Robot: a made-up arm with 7 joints.
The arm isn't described. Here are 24 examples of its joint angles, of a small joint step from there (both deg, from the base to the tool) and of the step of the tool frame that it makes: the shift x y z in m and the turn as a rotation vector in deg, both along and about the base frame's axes.
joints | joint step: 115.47 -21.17 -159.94 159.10 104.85 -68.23 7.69 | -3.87 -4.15 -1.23 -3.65 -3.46 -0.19 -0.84
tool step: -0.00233 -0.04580 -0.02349 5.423 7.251 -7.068
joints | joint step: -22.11 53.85 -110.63 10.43 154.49 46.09 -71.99 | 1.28 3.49 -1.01 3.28 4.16 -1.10 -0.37
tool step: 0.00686 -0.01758 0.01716 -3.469 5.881 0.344
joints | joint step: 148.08 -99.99 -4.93 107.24 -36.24 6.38 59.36 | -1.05 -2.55 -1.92 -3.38 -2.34 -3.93 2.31
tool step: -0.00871 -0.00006 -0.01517 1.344 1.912 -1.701
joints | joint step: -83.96 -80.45 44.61 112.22 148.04 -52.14 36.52 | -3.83 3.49 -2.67 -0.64 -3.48 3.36 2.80
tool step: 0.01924 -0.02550 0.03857 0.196 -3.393 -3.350
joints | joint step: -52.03 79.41 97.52 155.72 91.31 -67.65 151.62 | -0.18 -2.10 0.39 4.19 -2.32 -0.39 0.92
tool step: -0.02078 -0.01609 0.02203 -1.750 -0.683 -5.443
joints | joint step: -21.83 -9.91 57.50 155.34 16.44 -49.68 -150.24 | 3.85 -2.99 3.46 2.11 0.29 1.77 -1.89
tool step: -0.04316 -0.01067 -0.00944 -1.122 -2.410 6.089
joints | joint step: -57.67 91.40 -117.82 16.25 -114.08 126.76 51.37 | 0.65 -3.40 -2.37 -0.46 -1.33 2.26 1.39
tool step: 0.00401 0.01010 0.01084 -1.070 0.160 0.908
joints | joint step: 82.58 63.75 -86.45 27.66 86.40 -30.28 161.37 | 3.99 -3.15 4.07 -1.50 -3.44 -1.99 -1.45
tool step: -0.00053 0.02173 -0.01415 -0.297 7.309 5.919
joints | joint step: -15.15 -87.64 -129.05 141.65 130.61 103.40 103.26 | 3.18 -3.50 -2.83 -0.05 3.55 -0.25 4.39
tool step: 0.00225 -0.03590 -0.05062 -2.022 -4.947 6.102
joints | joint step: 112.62 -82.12 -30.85 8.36 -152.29 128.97 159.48 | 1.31 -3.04 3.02 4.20 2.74 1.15 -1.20
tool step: 0.01038 -0.01383 0.01787 6.142 3.019 -1.697
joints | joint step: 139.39 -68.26 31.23 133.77 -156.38 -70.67 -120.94 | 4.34 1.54 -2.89 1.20 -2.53 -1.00 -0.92
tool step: 0.03035 0.04013 0.01576 -2.005 2.106 0.793
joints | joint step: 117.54 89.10 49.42 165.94 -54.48 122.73 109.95 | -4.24 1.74 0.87 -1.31 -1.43 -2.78 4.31
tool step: 0.03772 0.01771 -0.02365 2.246 -1.850 -6.049
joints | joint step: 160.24 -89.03 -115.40 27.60 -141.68 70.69 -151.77 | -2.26 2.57 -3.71 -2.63 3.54 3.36 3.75
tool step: -0.00328 -0.03078 -0.00614 -7.485 1.468 -5.734
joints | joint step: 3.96 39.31 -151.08 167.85 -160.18 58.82 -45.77 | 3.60 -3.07 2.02 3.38 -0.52 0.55 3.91
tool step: -0.02133 0.03331 0.01083 2.032 2.829 6.901
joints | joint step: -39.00 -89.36 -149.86 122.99 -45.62 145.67 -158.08 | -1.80 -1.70 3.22 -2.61 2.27 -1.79 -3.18
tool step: 0.00840 -0.00809 -0.01648 -9.564 0.963 -2.826
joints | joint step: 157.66 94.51 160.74 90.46 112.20 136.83 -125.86 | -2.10 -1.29 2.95 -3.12 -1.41 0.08 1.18
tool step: 0.03202 0.02218 0.02362 -0.780 6.482 -3.305
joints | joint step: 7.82 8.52 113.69 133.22 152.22 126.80 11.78 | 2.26 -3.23 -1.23 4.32 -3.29 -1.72 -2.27
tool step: -0.03119 -0.02769 0.00814 2.926 -0.987 -2.445
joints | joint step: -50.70 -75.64 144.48 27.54 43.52 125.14 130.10 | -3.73 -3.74 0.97 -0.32 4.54 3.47 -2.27
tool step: 0.01041 -0.00378 -0.01259 -0.395 -1.858 -9.920
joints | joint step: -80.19 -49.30 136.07 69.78 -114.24 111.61 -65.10 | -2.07 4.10 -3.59 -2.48 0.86 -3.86 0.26
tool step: 0.03120 -0.03550 0.02503 2.493 2.877 -5.457
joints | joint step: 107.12 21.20 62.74 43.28 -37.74 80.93 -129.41 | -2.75 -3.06 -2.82 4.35 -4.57 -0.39 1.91
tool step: -0.01001 0.03522 0.01882 8.147 5.273 -4.486
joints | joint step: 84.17 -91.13 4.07 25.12 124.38 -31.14 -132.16 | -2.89 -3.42 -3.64 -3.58 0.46 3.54 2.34
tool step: 0.00701 -0.00160 -0.02527 3.269 4.504 0.398
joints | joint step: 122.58 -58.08 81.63 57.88 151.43 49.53 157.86 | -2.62 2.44 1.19 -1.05 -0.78 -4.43 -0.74
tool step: -0.02144 0.02315 -0.00395 0.753 -2.394 -6.948
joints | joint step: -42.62 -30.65 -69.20 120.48 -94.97 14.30 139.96 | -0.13 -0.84 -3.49 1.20 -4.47 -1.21 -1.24
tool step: -0.02152 0.01407 -0.00983 3.248 2.552 -6.061
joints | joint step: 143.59 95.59 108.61 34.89 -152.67 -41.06 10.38 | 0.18 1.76 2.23 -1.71 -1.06 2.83 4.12
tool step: 0.00888 0.00208 0.00044 1.309 -0.867 0.090
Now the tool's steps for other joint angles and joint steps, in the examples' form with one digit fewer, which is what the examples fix.
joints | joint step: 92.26 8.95 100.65 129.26 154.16 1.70 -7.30 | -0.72 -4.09 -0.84 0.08 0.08 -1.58 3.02
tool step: 0.0027 -0.0349 0.0023 1.63 -1.70 0.12
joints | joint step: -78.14 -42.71 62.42 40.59 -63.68 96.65 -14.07 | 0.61 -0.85 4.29 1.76 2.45 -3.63 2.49
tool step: 0.0202 0.0273 -0.0085 -0.11 -2.02 7.89
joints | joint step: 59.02 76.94 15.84 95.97 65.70 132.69 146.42 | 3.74 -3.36 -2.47 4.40 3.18 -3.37 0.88
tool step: -0.0062 0.0314 0.0362 4.53 -7.30 -1.75
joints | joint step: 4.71 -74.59 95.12 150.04 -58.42 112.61 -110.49 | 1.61 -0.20 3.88 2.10 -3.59 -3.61 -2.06
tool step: -0.0140 -0.0295 -0.0059 -2.01 -5.07 5.21
